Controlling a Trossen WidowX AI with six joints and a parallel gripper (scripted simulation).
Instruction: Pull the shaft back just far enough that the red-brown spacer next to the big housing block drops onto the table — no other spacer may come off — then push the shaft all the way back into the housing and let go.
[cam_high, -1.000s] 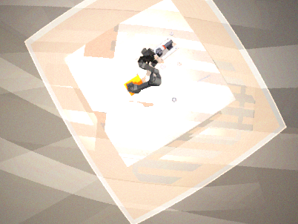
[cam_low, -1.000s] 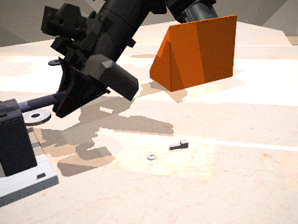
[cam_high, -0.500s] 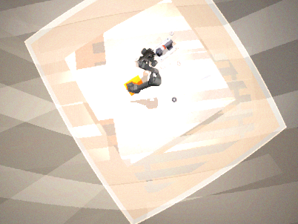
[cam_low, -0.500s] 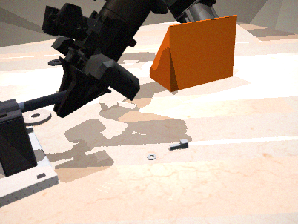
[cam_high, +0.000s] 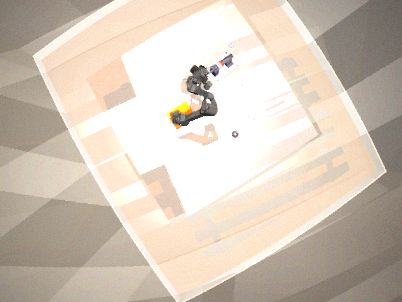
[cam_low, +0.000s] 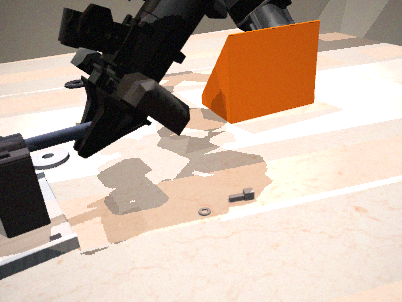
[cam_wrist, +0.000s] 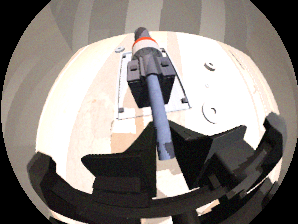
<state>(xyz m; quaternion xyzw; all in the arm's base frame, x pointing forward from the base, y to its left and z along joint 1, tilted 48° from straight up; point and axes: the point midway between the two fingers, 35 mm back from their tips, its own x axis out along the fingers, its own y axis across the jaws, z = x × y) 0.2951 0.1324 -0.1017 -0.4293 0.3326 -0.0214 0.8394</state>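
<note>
Now: gripper tip 6 cm short of the blue-grey shaft, 2 cm to the right of it and 2 cm below it. From my gripper tip the other things lie so: red-brown spacer: 12 cm ahead, 3 cm to the left, 2 cm above; small grey bolt: 15 cm behind, 7 cm to the left, 5 cm below; pale washer: 12 cm to the right, 5 cm below, 5 cm ahead.
</note>
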